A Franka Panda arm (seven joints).
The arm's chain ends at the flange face. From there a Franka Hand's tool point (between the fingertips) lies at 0.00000 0.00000 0.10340 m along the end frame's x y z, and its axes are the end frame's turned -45 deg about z.
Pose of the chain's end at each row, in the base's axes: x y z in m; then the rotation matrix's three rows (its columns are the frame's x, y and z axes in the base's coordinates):
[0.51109 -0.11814 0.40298], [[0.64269 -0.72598 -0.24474], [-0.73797 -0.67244 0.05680], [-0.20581 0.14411 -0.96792]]
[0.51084 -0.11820 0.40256], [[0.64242 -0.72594 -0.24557], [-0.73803 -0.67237 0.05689], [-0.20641 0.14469 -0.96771]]
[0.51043 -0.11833 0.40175], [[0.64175 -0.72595 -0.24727], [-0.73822 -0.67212 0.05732], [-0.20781 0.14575 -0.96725]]
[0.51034 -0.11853 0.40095], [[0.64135 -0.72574 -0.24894], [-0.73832 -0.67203 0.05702], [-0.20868 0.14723 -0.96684]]
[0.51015 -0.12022 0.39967], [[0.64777 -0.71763 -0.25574], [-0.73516 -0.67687 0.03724], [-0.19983 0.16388 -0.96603]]
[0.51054 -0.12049 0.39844], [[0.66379 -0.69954 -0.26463], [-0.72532 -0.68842 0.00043], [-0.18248 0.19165 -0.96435]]
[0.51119 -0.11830 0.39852], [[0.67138 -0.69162 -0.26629], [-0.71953 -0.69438 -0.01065], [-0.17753 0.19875 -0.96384]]
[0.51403 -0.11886 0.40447], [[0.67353 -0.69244 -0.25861], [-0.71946 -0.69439 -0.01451], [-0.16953 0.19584 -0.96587]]
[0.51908 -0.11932 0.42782], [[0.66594 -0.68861 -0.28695], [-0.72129 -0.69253 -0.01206], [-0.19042 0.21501 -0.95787]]
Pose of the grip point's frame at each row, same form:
[0.48578 -0.11227 0.30290], [[0.96780 -0.05889 -0.24474], [-0.04634 -0.99731 0.05680], [-0.24743 -0.04363 -0.96792]]
[0.48545 -0.11232 0.30250], [[0.96758 -0.05906 -0.24557], [-0.04643 -0.99730 0.05689], [-0.24827 -0.04364 -0.96771]]
[0.48486 -0.11240 0.30174], [[0.96711 -0.05954 -0.24727], [-0.04674 -0.99726 0.05732], [-0.25000 -0.04388 -0.96725]]
[0.48460 -0.11263 0.30098], [[0.96668 -0.05967 -0.24894], [-0.04687 -0.99727 0.05702], [-0.25167 -0.04345 -0.96684]]
[0.48371 -0.11637 0.29978], [[0.96548 -0.04940 -0.25574], [-0.04122 -0.99846 0.03724], [-0.25718 -0.02542 -0.96603]]
[0.48318 -0.12045 0.29873], [[0.96402 -0.02528 -0.26463], [-0.02609 -0.99967 0.00043], [-0.26455 0.00648 -0.96435]]
[0.48366 -0.11940 0.29886], [[0.96379 -0.01431 -0.26629], [-0.01778 -0.99979 -0.01065], [-0.26607 0.01500 -0.96384]]
[0.48729 -0.12036 0.30460], [[0.96589 -0.01337 -0.25861], [-0.01773 -0.99974 -0.01451], [-0.25836 0.01860 -0.96587]]
[0.48941 -0.12057 0.32878], [[0.95781 -0.01603 -0.28695], [-0.02034 -0.99972 -0.01206], [-0.28668 0.01739 -0.95787]]

